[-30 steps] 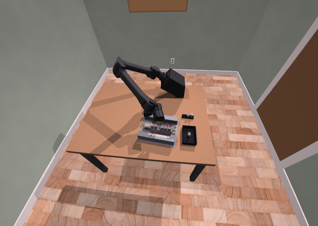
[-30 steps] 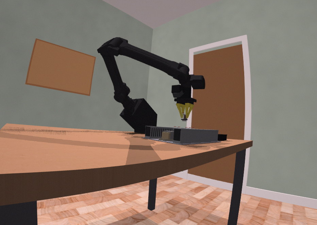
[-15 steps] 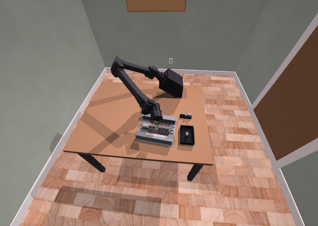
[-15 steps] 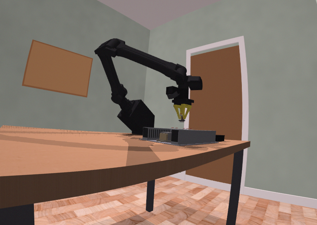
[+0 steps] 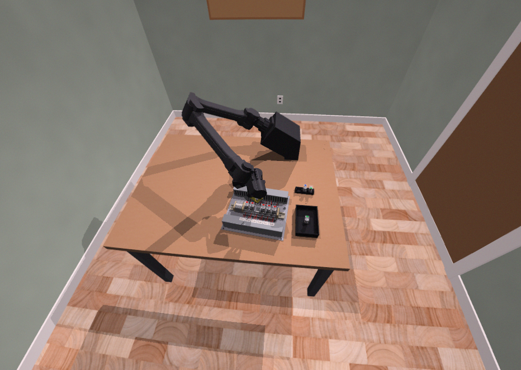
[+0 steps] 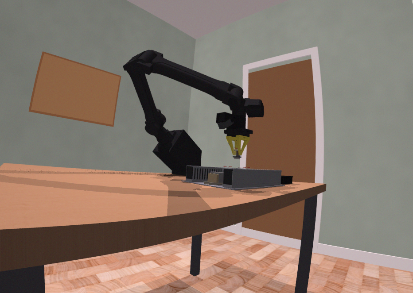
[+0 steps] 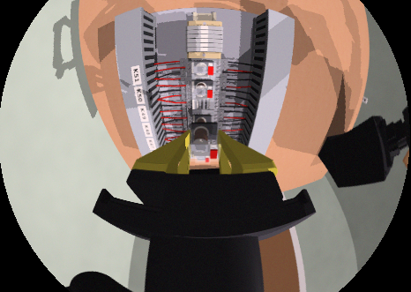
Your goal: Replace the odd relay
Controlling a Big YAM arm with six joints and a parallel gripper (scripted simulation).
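Right now my hand is 1 cm to the left of the grey relay panel and 12 cm above it. From my hand the other things lie so: black tray: 7 cm ahead, 25 cm to the left, 11 cm below.
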